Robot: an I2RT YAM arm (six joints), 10 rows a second.
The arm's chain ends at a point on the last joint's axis. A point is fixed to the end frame.
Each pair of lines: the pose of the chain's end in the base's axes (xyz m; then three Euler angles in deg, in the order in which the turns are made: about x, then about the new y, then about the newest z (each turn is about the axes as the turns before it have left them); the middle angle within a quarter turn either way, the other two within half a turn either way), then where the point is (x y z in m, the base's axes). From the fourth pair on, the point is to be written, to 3 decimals.
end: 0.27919 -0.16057 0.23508 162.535 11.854 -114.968
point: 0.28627 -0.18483 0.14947
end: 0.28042 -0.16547 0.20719 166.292 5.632 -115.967
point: 0.27778 -0.18432 0.11998
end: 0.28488 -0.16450 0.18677 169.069 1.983 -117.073
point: 0.27653 -0.17925 0.09913
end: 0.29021 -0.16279 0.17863 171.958 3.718 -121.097
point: 0.284 -0.174 0.090
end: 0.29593 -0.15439 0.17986 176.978 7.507 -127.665
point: 0.296 -0.159 0.091
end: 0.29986 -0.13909 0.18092 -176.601 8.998 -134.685
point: 0.302 -0.135 0.092
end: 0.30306 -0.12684 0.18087 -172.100 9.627 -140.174
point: 0.307 -0.117 0.092
